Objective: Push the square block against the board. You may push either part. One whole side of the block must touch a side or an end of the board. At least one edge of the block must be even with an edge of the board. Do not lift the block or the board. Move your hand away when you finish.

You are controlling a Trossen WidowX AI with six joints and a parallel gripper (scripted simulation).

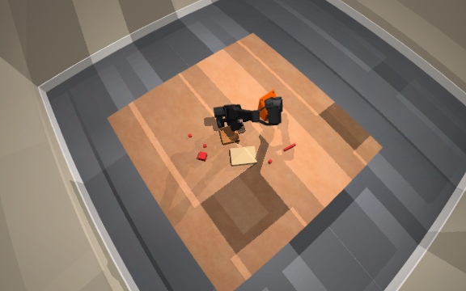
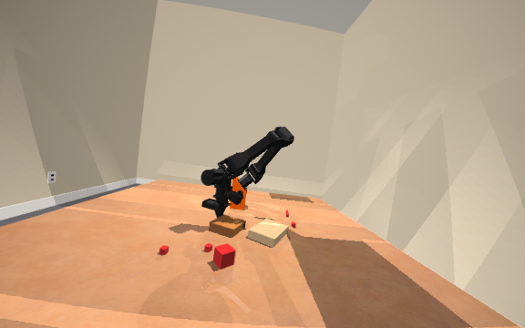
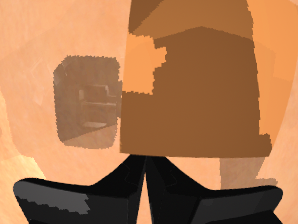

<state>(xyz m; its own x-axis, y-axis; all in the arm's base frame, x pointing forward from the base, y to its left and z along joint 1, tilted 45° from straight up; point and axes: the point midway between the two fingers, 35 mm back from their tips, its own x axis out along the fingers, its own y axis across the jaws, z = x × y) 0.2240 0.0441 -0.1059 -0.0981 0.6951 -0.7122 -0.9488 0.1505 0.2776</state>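
The brown square block lies 50 mm to the left of my gripper tip, 50 mm ahead of it and 10 mm above it. The rest, counted from my gripper tip: red stick (310 mm to the left, 220 mm behind); then cream board (210 mm to the left, 60 mm ahead, 10 mm above).
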